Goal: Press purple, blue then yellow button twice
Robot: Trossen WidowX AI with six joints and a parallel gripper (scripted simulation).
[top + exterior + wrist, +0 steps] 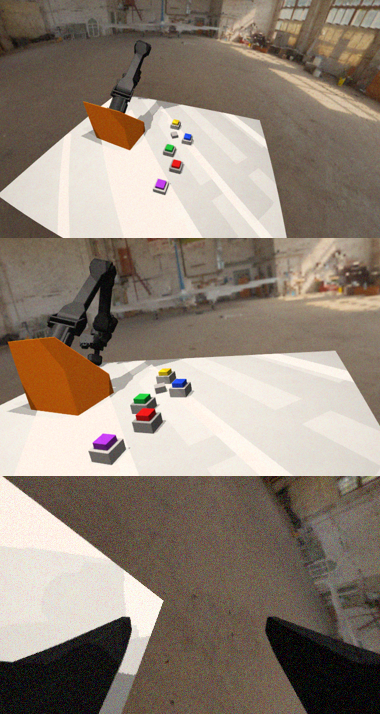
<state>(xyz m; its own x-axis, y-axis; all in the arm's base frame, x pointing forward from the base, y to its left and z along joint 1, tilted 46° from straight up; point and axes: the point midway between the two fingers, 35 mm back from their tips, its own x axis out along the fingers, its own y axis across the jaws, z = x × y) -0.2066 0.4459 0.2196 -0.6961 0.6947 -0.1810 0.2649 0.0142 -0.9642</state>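
My gripper tip is 69 cm to the left of the purple button, 51 cm short of it and 2 cm above it. The rest, counted from my gripper tip: yellow button 50 cm ahead, 31 cm to the right, 2 cm below; small grey block 51 cm ahead, 39 cm to the right, 4 cm below; blue button 58 cm ahead, 41 cm to the right, 2 cm below.
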